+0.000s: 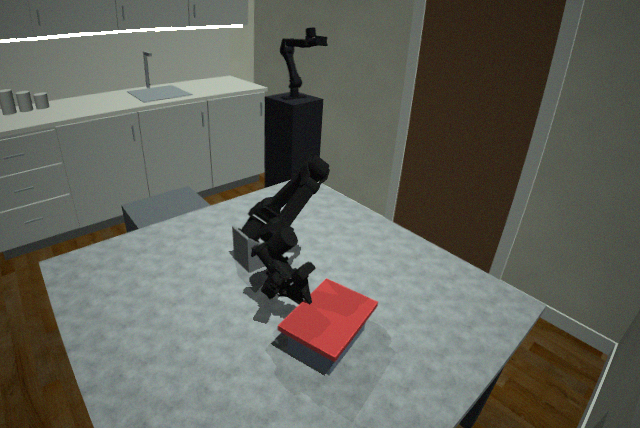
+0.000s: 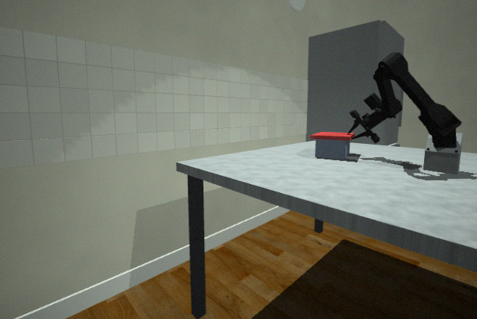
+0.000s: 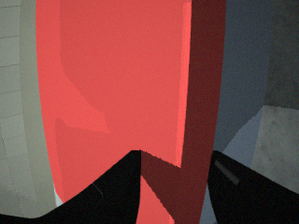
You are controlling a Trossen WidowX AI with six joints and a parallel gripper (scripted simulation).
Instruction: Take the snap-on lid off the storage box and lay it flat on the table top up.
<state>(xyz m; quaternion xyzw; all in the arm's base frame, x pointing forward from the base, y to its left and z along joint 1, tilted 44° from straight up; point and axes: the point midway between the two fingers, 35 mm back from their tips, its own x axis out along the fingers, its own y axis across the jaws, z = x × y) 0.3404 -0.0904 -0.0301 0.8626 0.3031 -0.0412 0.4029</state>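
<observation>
My gripper is now 100 mm short of the red lid, 20 mm to the right of it and 20 mm above it. Also, from my hand: storage box 100 mm ahead, 20 mm to the left, 70 mm below.
</observation>
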